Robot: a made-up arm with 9 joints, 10 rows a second.
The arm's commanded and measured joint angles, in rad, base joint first. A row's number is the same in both.
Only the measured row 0 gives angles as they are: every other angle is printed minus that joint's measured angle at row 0.
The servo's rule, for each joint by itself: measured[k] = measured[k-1] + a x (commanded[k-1-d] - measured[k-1]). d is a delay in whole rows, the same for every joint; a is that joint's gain. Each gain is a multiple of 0.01, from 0.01 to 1. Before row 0 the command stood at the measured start. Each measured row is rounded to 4 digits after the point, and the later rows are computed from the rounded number. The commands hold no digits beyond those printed.
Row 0, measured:
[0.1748, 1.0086, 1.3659, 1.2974, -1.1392, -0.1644, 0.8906, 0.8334, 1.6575]
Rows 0 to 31, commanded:
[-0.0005, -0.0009, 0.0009, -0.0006, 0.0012, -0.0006, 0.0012, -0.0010, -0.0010]
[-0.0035, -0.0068, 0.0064, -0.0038, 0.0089, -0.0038, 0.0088, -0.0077, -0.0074]
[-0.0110, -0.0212, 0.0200, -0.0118, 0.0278, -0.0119, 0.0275, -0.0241, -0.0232]
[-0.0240, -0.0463, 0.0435, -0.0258, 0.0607, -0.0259, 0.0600, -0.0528, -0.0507]
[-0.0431, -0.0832, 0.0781, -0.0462, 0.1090, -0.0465, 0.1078, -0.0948, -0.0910]
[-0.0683, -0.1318, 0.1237, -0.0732, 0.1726, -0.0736, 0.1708, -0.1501, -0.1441]
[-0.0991, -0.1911, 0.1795, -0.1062, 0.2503, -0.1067, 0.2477, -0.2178, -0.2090]
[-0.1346, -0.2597, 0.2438, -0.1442, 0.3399, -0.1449, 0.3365, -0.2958, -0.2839]
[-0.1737, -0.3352, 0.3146, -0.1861, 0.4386, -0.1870, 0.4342, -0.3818, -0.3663]
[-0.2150, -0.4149, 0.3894, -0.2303, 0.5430, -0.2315, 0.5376, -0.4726, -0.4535]
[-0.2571, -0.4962, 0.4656, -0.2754, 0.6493, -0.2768, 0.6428, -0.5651, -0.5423]
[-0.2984, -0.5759, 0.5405, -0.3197, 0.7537, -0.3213, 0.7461, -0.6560, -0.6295]
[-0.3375, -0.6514, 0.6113, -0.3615, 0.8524, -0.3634, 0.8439, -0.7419, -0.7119]
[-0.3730, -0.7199, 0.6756, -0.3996, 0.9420, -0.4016, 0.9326, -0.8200, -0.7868]
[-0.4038, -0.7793, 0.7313, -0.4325, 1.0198, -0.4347, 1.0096, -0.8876, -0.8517]
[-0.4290, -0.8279, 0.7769, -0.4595, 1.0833, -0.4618, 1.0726, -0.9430, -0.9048]
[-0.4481, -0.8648, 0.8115, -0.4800, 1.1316, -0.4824, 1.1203, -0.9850, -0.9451]
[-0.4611, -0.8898, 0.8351, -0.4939, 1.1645, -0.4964, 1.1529, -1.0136, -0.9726]
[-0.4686, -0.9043, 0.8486, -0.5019, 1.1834, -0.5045, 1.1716, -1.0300, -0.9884]
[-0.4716, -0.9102, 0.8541, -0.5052, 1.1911, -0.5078, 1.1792, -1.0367, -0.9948]
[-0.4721, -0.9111, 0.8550, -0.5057, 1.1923, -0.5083, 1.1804, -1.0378, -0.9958]
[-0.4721, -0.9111, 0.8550, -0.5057, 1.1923, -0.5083, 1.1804, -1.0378, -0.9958]
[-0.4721, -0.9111, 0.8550, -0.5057, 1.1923, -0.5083, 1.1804, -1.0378, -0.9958]
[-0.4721, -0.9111, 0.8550, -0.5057, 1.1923, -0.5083, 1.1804, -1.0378, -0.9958]
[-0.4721, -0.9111, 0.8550, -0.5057, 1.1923, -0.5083, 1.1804, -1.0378, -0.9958]
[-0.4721, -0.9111, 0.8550, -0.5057, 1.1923, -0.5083, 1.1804, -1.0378, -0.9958]
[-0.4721, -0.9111, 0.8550, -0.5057, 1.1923, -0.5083, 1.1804, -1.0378, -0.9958]
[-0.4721, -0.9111, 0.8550, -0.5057, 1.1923, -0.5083, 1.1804, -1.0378, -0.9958]
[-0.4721, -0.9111, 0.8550, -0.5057, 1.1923, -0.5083, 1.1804, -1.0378, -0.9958]
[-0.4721, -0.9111, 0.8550, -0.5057, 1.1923, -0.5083, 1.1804, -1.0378, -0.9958]
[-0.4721, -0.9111, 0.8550, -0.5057, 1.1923, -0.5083, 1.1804, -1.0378, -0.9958]
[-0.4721, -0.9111, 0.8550, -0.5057, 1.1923, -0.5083, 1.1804, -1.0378, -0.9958]
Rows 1 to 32, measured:
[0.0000, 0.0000, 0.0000, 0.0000, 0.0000, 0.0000, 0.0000, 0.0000, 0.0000]
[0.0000, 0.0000, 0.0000, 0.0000, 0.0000, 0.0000, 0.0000, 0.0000, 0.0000]
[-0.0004, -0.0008, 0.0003, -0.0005, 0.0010, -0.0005, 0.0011, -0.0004, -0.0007]
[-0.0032, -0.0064, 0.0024, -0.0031, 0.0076, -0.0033, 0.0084, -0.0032, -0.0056]
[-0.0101, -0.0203, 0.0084, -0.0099, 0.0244, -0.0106, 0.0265, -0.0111, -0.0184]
[-0.0225, -0.0447, 0.0203, -0.0223, 0.0545, -0.0236, 0.0583, -0.0269, -0.0420]
[-0.0408, -0.0809, 0.0400, -0.0409, 0.0997, -0.0431, 0.1053, -0.0527, -0.0778]
[-0.0653, -0.1287, 0.0685, -0.0661, 0.1602, -0.0690, 0.1675, -0.0897, -0.1262]
[-0.0954, -0.1874, 0.1062, -0.0974, 0.2350, -0.1010, 0.2437, -0.1384, -0.1866]
[-0.1303, -0.2554, 0.1530, -0.1339, 0.3221, -0.1383, 0.3319, -0.1982, -0.2576]
[-0.1689, -0.3304, 0.2079, -0.1746, 0.4188, -0.1797, 0.4291, -0.2680, -0.3370]
[-0.2099, -0.4098, 0.2696, -0.2180, 0.5219, -0.2237, 0.5322, -0.3457, -0.4220]
[-0.2519, -0.4910, 0.3362, -0.2628, 0.6276, -0.2688, 0.6373, -0.4291, -0.5098]
[-0.2933, -0.5708, 0.4057, -0.3072, 0.7323, -0.3134, 0.7407, -0.5153, -0.5972]
[-0.3326, -0.6466, 0.4756, -0.3496, 0.8320, -0.3559, 0.8387, -0.6014, -0.6809]
[-0.3686, -0.7155, 0.5436, -0.3886, 0.9233, -0.3947, 0.9279, -0.6845, -0.7582]
[-0.3999, -0.7755, 0.6074, -0.4228, 1.0034, -0.4287, 1.0055, -0.7617, -0.8265]
[-0.4258, -0.8248, 0.6650, -0.4514, 1.0697, -0.4568, 1.0692, -0.8306, -0.8837]
[-0.4456, -0.8624, 0.7148, -0.4737, 1.1211, -0.4786, 1.1177, -0.8893, -0.9285]
[-0.4594, -0.8882, 0.7557, -0.4895, 1.1571, -0.4937, 1.1511, -0.9365, -0.9607]
[-0.4676, -0.9033, 0.7873, -0.4992, 1.1789, -0.5029, 1.1706, -0.9720, -0.9809]
[-0.4712, -0.9098, 0.8100, -0.5039, 1.1890, -0.5071, 1.1788, -0.9966, -0.9910]
[-0.4720, -0.9110, 0.8253, -0.5053, 1.1917, -0.5081, 1.1803, -1.0123, -0.9945]
[-0.4721, -0.9111, 0.8354, -0.5056, 1.1922, -0.5083, 1.1804, -1.0220, -0.9954]
[-0.4721, -0.9111, 0.8421, -0.5057, 1.1923, -0.5083, 1.1804, -1.0280, -0.9957]
[-0.4721, -0.9111, 0.8465, -0.5057, 1.1923, -0.5083, 1.1804, -1.0317, -0.9958]
[-0.4721, -0.9111, 0.8494, -0.5057, 1.1923, -0.5083, 1.1804, -1.0340, -0.9958]
[-0.4721, -0.9111, 0.8513, -0.5057, 1.1923, -0.5083, 1.1804, -1.0354, -0.9958]
[-0.4721, -0.9111, 0.8526, -0.5057, 1.1923, -0.5083, 1.1804, -1.0363, -0.9958]
[-0.4721, -0.9111, 0.8534, -0.5057, 1.1923, -0.5083, 1.1804, -1.0369, -0.9958]
[-0.4721, -0.9111, 0.8539, -0.5057, 1.1923, -0.5083, 1.1804, -1.0372, -0.9958]
[-0.4721, -0.9111, 0.8543, -0.5057, 1.1923, -0.5083, 1.1804, -1.0374, -0.9958]
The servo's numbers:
d 2
a 0.89 0.94 0.34 0.78 0.83 0.85 0.95 0.38 0.73

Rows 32 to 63, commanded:
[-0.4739, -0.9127, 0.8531, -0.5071, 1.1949, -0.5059, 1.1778, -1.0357, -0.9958]
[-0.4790, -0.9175, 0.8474, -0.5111, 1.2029, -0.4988, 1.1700, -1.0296, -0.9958]
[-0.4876, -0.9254, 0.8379, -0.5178, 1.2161, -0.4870, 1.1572, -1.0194, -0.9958]
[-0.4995, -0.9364, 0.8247, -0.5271, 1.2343, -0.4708, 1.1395, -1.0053, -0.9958]
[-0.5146, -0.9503, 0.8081, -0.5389, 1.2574, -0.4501, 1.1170, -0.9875, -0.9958]
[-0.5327, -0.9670, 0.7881, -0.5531, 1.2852, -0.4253, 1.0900, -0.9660, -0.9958]
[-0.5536, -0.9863, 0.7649, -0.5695, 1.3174, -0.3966, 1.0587, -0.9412, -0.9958]
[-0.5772, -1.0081, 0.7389, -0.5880, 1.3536, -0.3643, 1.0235, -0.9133, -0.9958]
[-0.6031, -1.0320, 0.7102, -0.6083, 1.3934, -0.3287, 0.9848, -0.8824, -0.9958]
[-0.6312, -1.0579, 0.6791, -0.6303, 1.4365, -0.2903, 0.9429, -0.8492, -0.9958]
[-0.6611, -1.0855, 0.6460, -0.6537, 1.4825, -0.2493, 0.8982, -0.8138, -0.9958]
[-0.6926, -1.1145, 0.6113, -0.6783, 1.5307, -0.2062, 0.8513, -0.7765, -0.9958]
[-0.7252, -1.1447, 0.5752, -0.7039, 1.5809, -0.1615, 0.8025, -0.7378, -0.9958]
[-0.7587, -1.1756, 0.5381, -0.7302, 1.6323, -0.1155, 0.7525, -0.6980, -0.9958]
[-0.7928, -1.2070, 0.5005, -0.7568, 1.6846, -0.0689, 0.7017, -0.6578, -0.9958]
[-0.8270, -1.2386, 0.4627, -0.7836, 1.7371, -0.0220, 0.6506, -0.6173, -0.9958]
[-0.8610, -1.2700, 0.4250, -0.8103, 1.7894, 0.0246, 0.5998, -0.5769, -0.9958]
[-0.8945, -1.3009, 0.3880, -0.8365, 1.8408, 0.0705, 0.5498, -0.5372, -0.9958]
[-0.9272, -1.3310, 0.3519, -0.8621, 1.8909, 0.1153, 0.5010, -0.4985, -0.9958]
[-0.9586, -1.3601, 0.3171, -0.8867, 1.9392, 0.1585, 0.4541, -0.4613, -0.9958]
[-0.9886, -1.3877, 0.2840, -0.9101, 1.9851, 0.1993, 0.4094, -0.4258, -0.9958]
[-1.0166, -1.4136, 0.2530, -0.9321, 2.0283, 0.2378, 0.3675, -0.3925, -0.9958]
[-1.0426, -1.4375, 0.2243, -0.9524, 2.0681, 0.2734, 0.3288, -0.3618, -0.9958]
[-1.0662, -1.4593, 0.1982, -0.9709, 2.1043, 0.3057, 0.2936, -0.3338, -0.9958]
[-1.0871, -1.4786, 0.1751, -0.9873, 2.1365, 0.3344, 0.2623, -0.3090, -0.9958]
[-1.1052, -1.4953, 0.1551, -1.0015, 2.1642, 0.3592, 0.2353, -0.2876, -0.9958]
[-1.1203, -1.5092, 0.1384, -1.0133, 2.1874, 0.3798, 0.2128, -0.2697, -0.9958]
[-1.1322, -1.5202, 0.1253, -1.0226, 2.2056, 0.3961, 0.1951, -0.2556, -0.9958]
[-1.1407, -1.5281, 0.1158, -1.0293, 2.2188, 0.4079, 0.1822, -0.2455, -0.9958]
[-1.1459, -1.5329, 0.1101, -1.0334, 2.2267, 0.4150, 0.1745, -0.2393, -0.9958]
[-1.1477, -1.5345, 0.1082, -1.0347, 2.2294, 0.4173, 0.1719, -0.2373, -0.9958]
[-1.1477, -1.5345, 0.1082, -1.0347, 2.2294, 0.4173, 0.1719, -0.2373, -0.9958]
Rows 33 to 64, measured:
[-0.4721, -0.9111, 0.8545, -0.5057, 1.1923, -0.5083, 1.1804, -1.0376, -0.9958]
[-0.4721, -0.9111, 0.8547, -0.5057, 1.1923, -0.5083, 1.1804, -1.0377, -0.9958]
[-0.4737, -0.9126, 0.8542, -0.5068, 1.1945, -0.5063, 1.1779, -1.0369, -0.9958]
[-0.4784, -0.9172, 0.8519, -0.5102, 1.2015, -0.4999, 1.1704, -1.0341, -0.9958]
[-0.4866, -0.9249, 0.8471, -0.5161, 1.2136, -0.4889, 1.1579, -1.0285, -0.9958]
[-0.4981, -0.9357, 0.8395, -0.5247, 1.2308, -0.4735, 1.1404, -1.0197, -0.9958]
[-0.5128, -0.9494, 0.8288, -0.5358, 1.2529, -0.4536, 1.1182, -1.0075, -0.9958]
[-0.5305, -0.9659, 0.8150, -0.5493, 1.2797, -0.4295, 1.0914, -0.9917, -0.9958]
[-0.5511, -0.9851, 0.7980, -0.5651, 1.3110, -0.4015, 1.0603, -0.9725, -0.9958]
[-0.5743, -1.0067, 0.7779, -0.5830, 1.3464, -0.3699, 1.0253, -0.9500, -0.9958]
[-0.5999, -1.0305, 0.7549, -0.6027, 1.3854, -0.3349, 0.9868, -0.9243, -0.9958]
[-0.6278, -1.0563, 0.7291, -0.6242, 1.4278, -0.2970, 0.9451, -0.8958, -0.9958]
[-0.6574, -1.0837, 0.7008, -0.6472, 1.4732, -0.2565, 0.9005, -0.8646, -0.9958]
[-0.6887, -1.1127, 0.6704, -0.6715, 1.5209, -0.2137, 0.8538, -0.8311, -0.9958]
[-0.7212, -1.1428, 0.6380, -0.6968, 1.5707, -0.1693, 0.8051, -0.7956, -0.9958]
[-0.7546, -1.1736, 0.6040, -0.7229, 1.6218, -0.1236, 0.7551, -0.7585, -0.9958]
[-0.7886, -1.2050, 0.5688, -0.7493, 1.6739, -0.0771, 0.7044, -0.7202, -0.9958]
[-0.8228, -1.2366, 0.5327, -0.7761, 1.7264, -0.0303, 0.6533, -0.6811, -0.9958]
[-0.8568, -1.2680, 0.4961, -0.8028, 1.7787, 0.0164, 0.6025, -0.6415, -0.9958]
[-0.8904, -1.2989, 0.4593, -0.8291, 1.8302, 0.0624, 0.5524, -0.6019, -0.9958]
[-0.9232, -1.3291, 0.4228, -0.8548, 1.8806, 0.1074, 0.5036, -0.5626, -0.9958]
[-0.9547, -1.3582, 0.3869, -0.8797, 1.9292, 0.1508, 0.4566, -0.5241, -0.9958]
[-0.9849, -1.3859, 0.3519, -0.9034, 1.9756, 0.1920, 0.4118, -0.4867, -0.9958]
[-1.0131, -1.4119, 0.3183, -0.9258, 2.0193, 0.2309, 0.3697, -0.4509, -0.9958]
[-1.0394, -1.4360, 0.2863, -0.9465, 2.0598, 0.2670, 0.3308, -0.4170, -0.9958]
[-1.0633, -1.4579, 0.2563, -0.9655, 2.0967, 0.2999, 0.2955, -0.3854, -0.9958]
[-1.0845, -1.4774, 0.2287, -0.9825, 2.1297, 0.3292, 0.2640, -0.3564, -0.9958]
[-1.1029, -1.4942, 0.2037, -0.9973, 2.1583, 0.3547, 0.2367, -0.3303, -0.9958]
[-1.1184, -1.5083, 0.1815, -1.0098, 2.1825, 0.3760, 0.2140, -0.3073, -0.9958]
[-1.1307, -1.5195, 0.1624, -1.0198, 2.2017, 0.3931, 0.1960, -0.2877, -0.9958]
[-1.1396, -1.5276, 0.1466, -1.0272, 2.2159, 0.4057, 0.1829, -0.2717, -0.9958]
[-1.1452, -1.5326, 0.1342, -1.0320, 2.2249, 0.4136, 0.1749, -0.2594, -0.9958]

